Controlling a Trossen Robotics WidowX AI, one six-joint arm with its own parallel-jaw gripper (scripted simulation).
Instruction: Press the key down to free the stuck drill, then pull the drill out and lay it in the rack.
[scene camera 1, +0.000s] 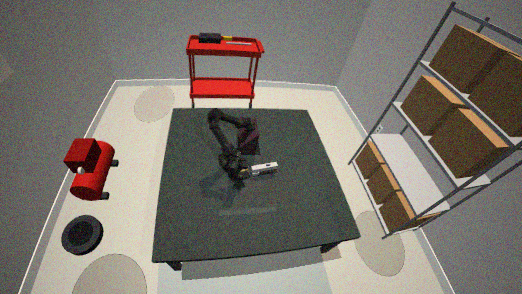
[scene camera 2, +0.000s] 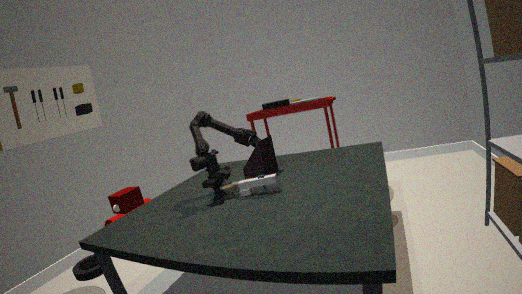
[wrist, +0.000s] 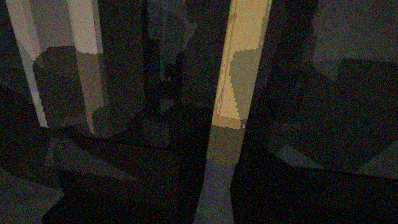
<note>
My gripper (wrist: 220, 130) holds a yellow bar.
</note>
